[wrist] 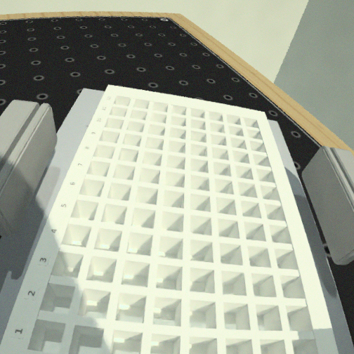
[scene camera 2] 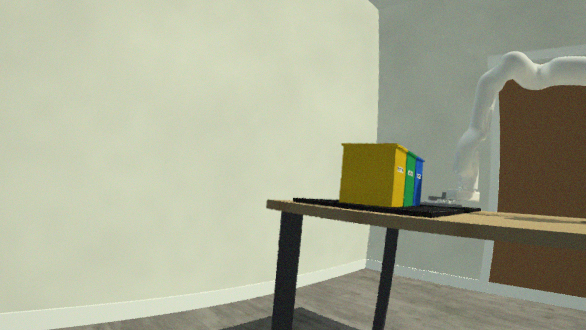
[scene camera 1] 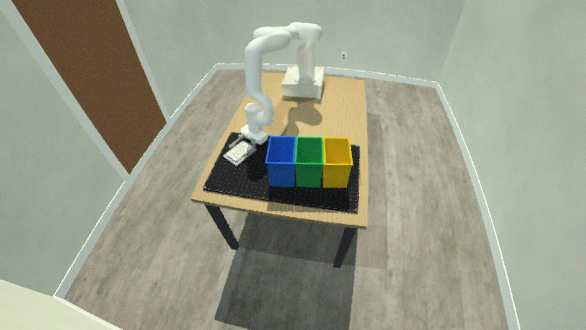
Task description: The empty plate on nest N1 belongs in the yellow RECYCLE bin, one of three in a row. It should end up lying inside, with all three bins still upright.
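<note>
The white multi-well plate [scene camera 1: 239,151] [wrist: 175,200] lies flat on the light grey nest [wrist: 76,120] at the left of the mat; its wells look empty. My gripper [scene camera 1: 245,142] [wrist: 181,185] is open, with one finger to each side of the plate. In the wrist view, gaps show between the plate's long edges and both fingers. The yellow bin [scene camera 1: 336,175] [scene camera 2: 370,175] stands upright at the right end of the row in scene camera 1. Its visible inside shows no plate, and the label on its side is too small to read.
The green bin [scene camera 1: 309,175] [scene camera 2: 410,179] and the blue bin [scene camera 1: 282,175] [scene camera 2: 419,182] stand upright beside the yellow one, with the blue nearest my gripper. All stand on the black perforated mat [scene camera 1: 230,182] [wrist: 55,50] on the wooden table [scene camera 1: 345,115] [scene camera 2: 525,227].
</note>
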